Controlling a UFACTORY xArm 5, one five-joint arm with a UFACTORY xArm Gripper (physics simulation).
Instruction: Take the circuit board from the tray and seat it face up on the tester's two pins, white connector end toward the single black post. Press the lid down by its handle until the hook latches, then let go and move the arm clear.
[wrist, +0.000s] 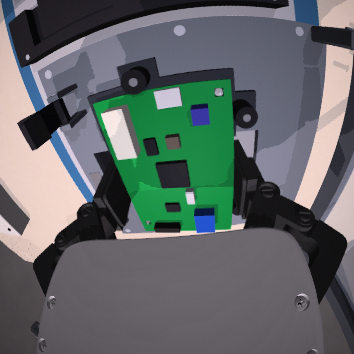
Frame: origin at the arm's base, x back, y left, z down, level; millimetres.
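Seen in the pictures: gripper, fingertip midpoint: (175, 164).
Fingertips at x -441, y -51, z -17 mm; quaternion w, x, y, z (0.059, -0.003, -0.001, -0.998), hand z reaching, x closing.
Offsets run from my fingertips to a thing's top centre. "pt": to the spot under its first point.
The green circuit board @[dx +0, dy +3, dz -29 mm] (210, 160) lies face up on the tester's grey plate @[pt dx -35, dy +69, dz +2 mm] (200, 47), over a dark bed. Its large white connector @[dx +17, dy +41, dz -22 mm] (119, 133) is at the board's far left. A small light pin tip @[pt dx -36, dy +47, dz -17 mm] (219, 92) shows in the hole at the far right corner; a small mark shows at the near left corner. My gripper (175, 164) is shut on the board, one black finger against each long side. One round black post @[dx +0, dy +64, dz -19 mm] (134, 81) stands beyond the far edge, another @[pt dx -47, dy +33, dz -19 mm] (246, 116) at the right side. How fully the board sits on the pins is hard to tell.
A wide black part @[pt dx -9, dy +106, dz +44 mm] (145, 12), perhaps the lid, crosses the top of the view. A black hook-like bracket @[pt dx +48, dy +67, dz -28 mm] (46, 121) stands left of the board, and a black bar @[pt dx -104, dy +71, dz -18 mm] (331, 36) juts in at the upper right. Blue edges border the plate.
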